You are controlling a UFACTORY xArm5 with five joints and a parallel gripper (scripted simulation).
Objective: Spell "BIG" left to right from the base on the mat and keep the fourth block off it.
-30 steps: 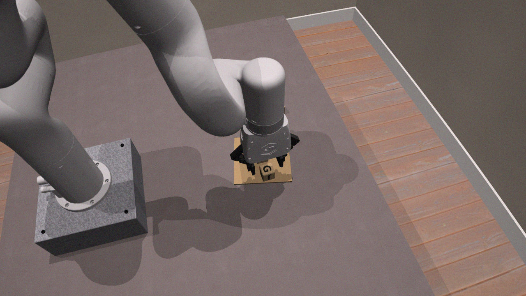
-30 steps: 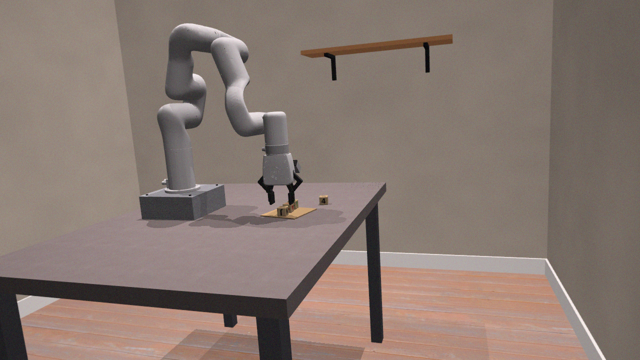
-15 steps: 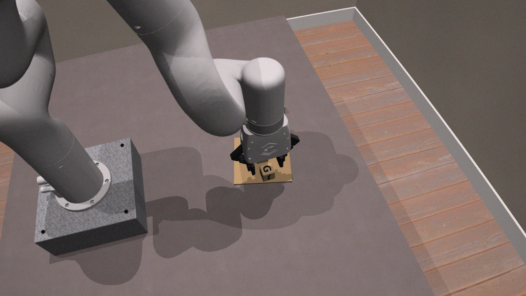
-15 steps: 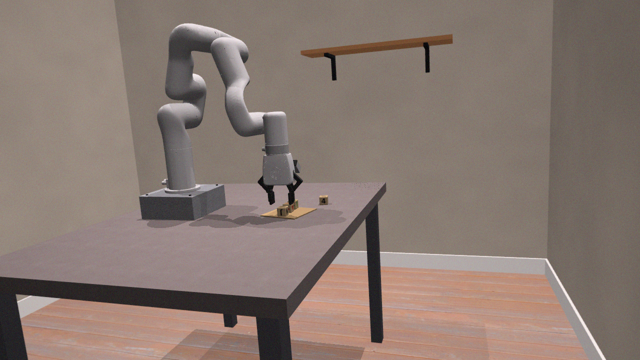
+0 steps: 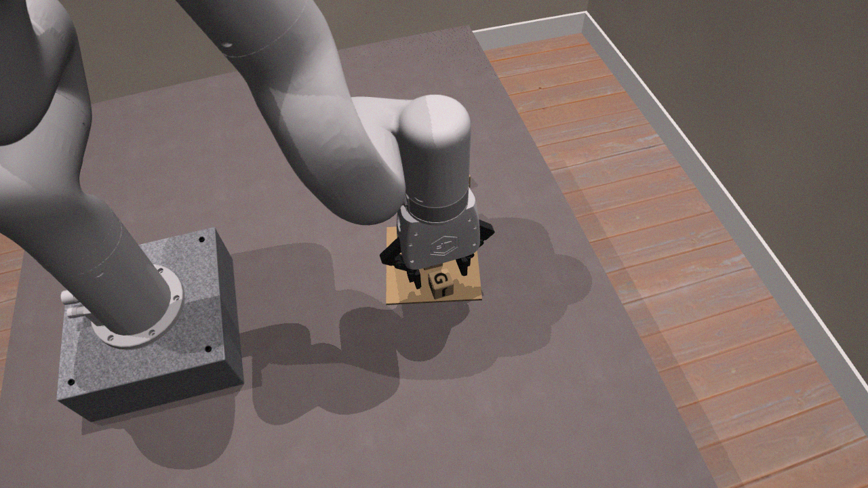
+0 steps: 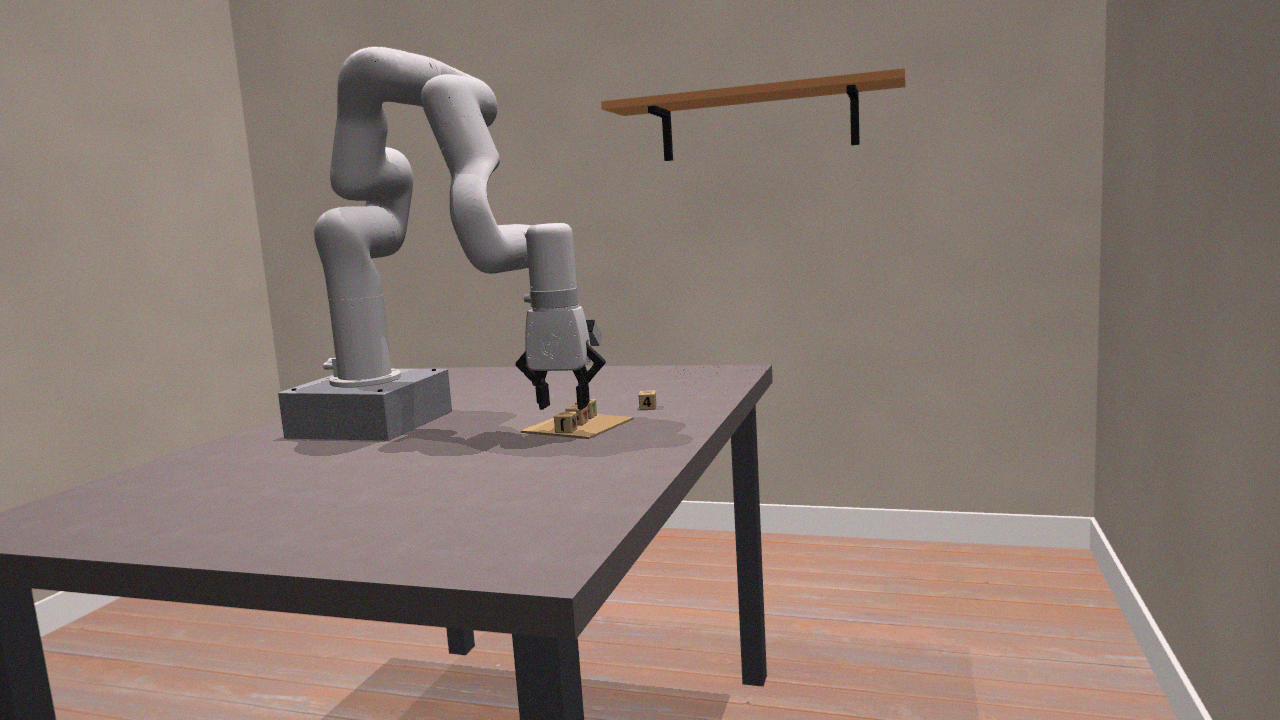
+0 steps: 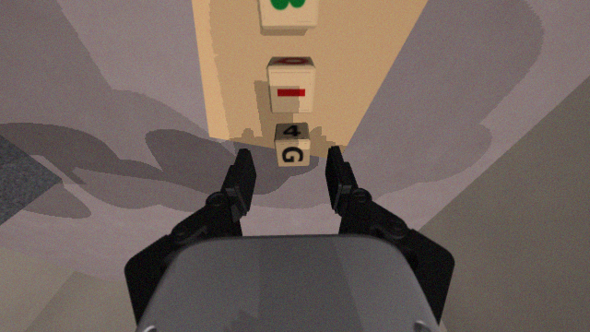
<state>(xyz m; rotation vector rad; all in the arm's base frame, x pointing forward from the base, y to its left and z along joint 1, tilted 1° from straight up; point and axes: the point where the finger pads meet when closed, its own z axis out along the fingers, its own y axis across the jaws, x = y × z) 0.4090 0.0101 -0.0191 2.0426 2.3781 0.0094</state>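
The G block lies 4 cm below my hand. Also, from my hand: tan mat 5 cm to the left, 6 cm below; B block 1 cm behind, 10 cm to the left, 4 cm below.
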